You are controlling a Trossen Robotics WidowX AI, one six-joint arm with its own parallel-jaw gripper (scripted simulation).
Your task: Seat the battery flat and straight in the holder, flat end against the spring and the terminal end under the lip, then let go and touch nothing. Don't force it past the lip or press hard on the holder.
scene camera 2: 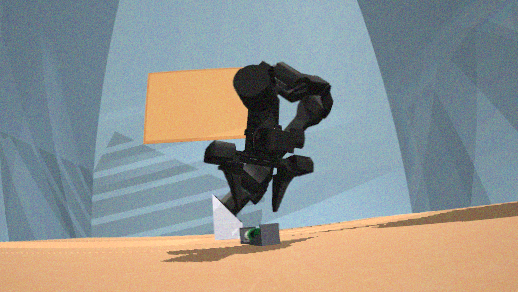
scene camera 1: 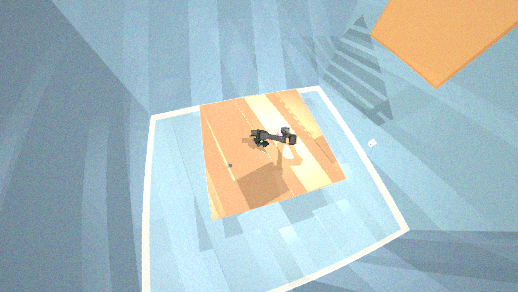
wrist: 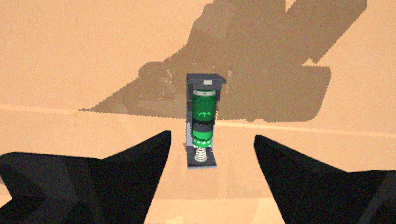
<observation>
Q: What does my gripper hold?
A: Nothing.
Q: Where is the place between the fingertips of my gripper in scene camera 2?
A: At 256,210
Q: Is my gripper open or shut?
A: Open.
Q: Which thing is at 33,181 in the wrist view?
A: My gripper.
</observation>
